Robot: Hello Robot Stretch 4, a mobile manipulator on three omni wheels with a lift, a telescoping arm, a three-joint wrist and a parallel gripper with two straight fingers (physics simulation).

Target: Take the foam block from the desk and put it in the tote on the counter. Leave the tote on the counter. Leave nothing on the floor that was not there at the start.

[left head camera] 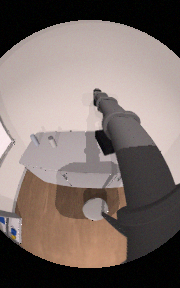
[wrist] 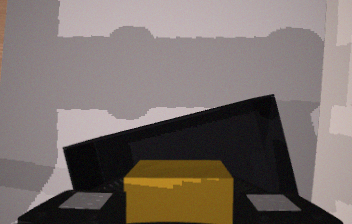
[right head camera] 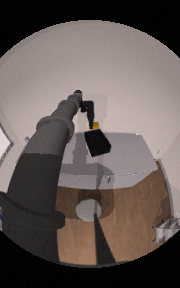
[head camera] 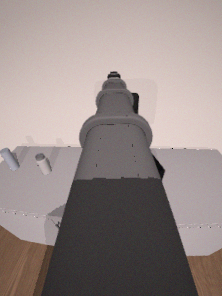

Labels:
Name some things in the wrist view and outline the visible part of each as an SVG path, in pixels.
The gripper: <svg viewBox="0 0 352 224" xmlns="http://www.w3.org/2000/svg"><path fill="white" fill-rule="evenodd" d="M231 175L233 177L233 224L343 224L337 217L295 193L268 192ZM126 175L91 190L64 191L18 217L18 223L16 224L126 224L126 191L124 191L124 177Z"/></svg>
A black tote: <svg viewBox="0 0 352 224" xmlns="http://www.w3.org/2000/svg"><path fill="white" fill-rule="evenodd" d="M299 195L275 97L273 97L274 94L251 98L62 147L73 190L91 190L106 182L127 175L140 160L221 160L231 175L268 192L291 192Z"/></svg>

